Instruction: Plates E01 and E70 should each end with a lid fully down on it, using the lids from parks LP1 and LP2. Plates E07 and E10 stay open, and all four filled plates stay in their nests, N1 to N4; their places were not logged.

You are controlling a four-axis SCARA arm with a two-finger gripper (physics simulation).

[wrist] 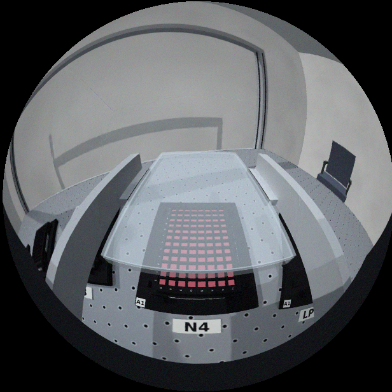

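My gripper [198,160] is shut on a clear lid [200,172] and holds it level by its two side edges. The lid hangs above nest N4 [246,296] and looks roughly lined up with it. A plate with rows of pink-red wells [198,283] sits in that nest. Most of the plate shows through the lid, and its near rows show past the lid's near edge. No E number is readable on the plate. The N4 label [196,327] lies in front of the nest. Plates in nests N1 to N3 cannot be made out.
Right of N4, a black holder [296,287] is partly hidden by the right finger; its label [306,314] reads LP, number not visible. A black holder [103,278] shows behind the left finger, with a cut-off label [89,293]. Another black object [45,244] stands far left.
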